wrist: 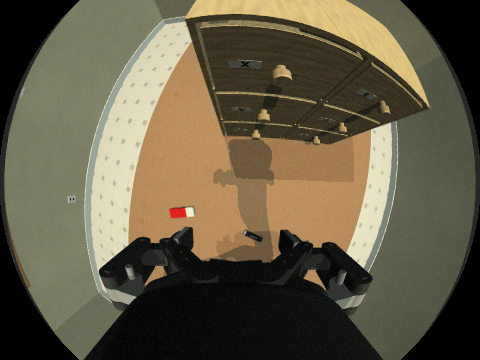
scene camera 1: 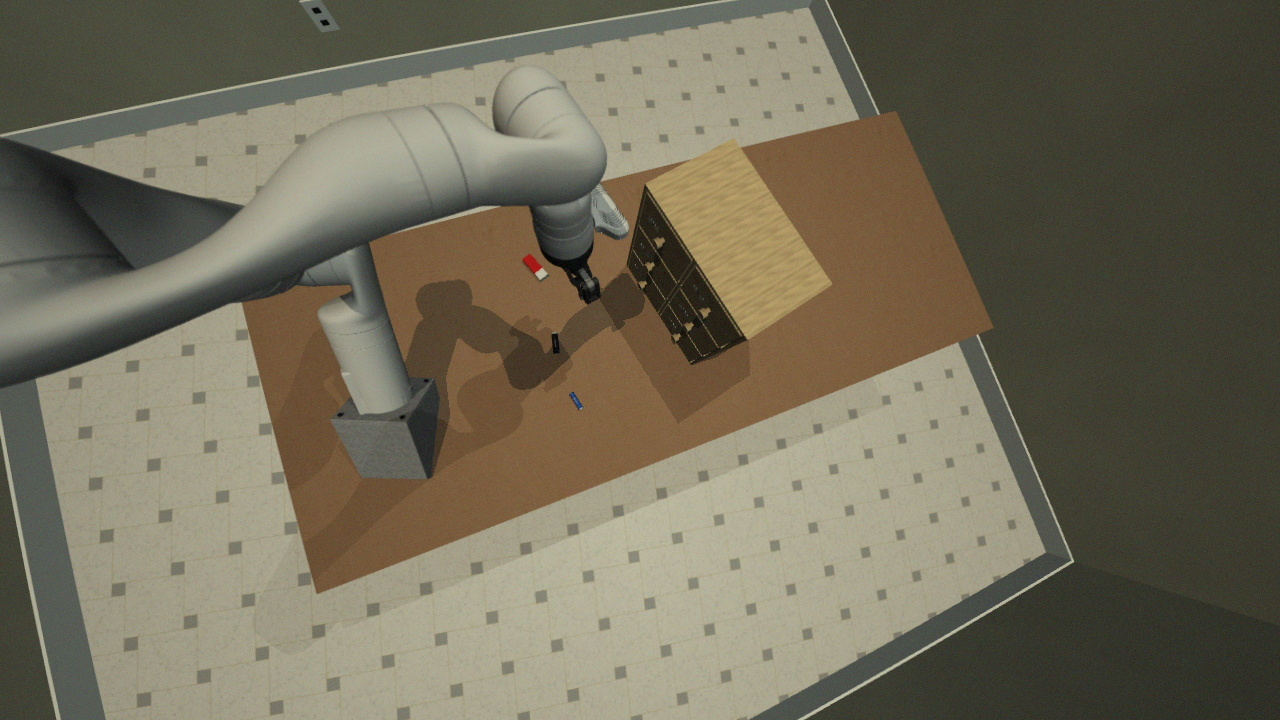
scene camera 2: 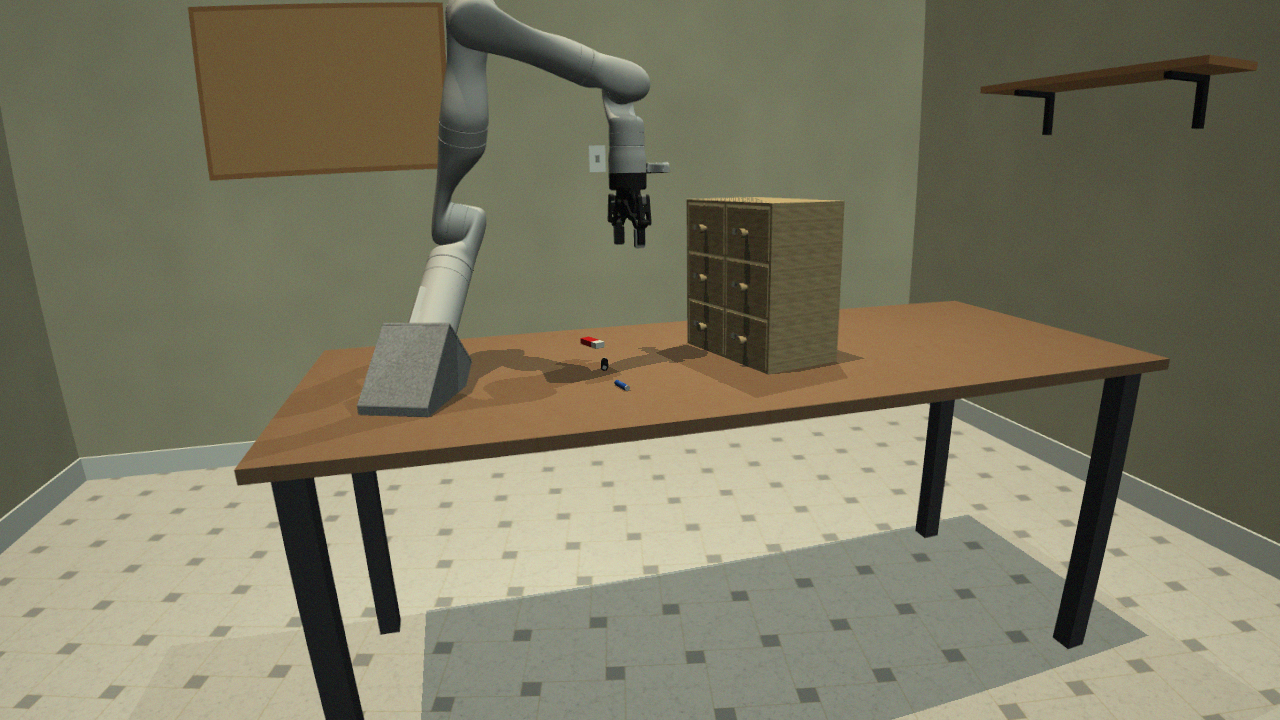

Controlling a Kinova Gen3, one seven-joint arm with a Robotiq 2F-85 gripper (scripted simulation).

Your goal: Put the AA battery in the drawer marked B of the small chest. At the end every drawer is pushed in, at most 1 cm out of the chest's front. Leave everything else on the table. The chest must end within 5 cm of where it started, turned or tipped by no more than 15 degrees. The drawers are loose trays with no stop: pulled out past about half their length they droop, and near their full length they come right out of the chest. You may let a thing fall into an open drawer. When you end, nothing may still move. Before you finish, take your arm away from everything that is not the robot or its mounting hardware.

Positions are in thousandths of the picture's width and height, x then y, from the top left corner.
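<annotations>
The gripper is visible from scene camera 1 (446,380) and scene camera 2 (492,342), and the wrist view (493,665) shows it as well.
</annotations>
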